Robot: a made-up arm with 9 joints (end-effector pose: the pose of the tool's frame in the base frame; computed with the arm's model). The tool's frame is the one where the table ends. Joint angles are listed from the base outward.
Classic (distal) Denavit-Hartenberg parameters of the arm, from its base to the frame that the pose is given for. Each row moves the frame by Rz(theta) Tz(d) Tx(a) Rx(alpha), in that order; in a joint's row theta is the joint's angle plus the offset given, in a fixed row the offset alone. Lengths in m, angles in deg.
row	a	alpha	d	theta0
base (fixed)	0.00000	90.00	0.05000	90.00
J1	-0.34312	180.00	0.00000	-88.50
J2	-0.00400	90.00	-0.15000	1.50
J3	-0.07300	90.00	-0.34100	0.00
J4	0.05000	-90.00	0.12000	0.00
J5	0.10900	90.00	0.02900	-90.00
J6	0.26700	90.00	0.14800	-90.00
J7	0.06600	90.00	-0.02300	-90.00
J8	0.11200	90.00	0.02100	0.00
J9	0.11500	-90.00	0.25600	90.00
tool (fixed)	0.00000	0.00	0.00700	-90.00
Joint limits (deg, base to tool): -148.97..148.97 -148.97..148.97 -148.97..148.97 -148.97..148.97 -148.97..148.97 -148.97..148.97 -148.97..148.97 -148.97..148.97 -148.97..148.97
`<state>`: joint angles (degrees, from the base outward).
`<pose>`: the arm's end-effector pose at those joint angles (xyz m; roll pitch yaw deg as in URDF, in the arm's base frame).
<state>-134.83 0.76 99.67 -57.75 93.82 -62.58 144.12 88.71 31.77</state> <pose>0.4791 0.0016 0.3364 -11.77 -29.39 -67.08</pose>
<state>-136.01 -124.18 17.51 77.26 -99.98 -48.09 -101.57 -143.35 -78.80</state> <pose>0.0925 0.1636 -0.4727 -76.88 16.58 73.55</pose>
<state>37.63 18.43 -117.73 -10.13 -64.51 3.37 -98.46 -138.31 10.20</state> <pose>-0.0059 -0.8613 -0.1102 -70.14 11.92 -53.36</pose>
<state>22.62 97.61 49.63 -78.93 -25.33 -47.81 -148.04 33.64 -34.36</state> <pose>0.3951 0.1240 0.3806 -21.93 40.16 11.46</pose>
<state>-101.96 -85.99 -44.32 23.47 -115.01 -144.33 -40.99 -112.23 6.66</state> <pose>0.0614 0.2995 -0.2050 -29.26 40.30 123.51</pose>
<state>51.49 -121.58 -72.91 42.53 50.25 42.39 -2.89 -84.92 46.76</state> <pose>0.3186 0.0087 -0.3216 72.32 72.63 123.67</pose>
